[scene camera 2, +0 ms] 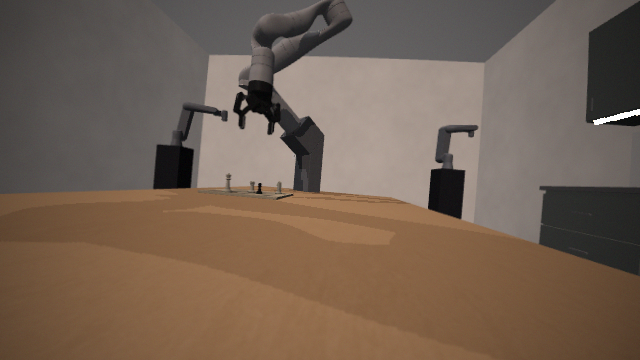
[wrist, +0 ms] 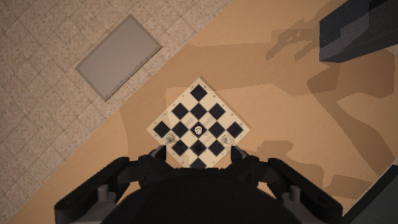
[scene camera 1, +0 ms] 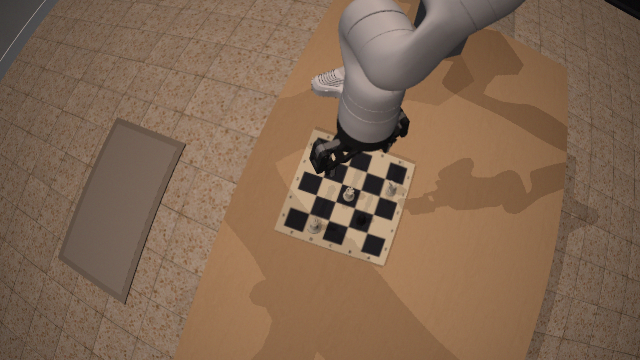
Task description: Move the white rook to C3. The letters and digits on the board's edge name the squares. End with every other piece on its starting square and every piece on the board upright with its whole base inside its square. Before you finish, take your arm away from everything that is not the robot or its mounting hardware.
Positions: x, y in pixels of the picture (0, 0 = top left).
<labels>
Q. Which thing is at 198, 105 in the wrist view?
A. A chessboard.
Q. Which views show my gripper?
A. Scene camera 2, the wrist view and scene camera 1: all of them.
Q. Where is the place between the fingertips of my gripper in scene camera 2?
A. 256, 131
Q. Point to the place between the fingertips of my gripper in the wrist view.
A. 198, 152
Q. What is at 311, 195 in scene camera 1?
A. A chessboard.
</labels>
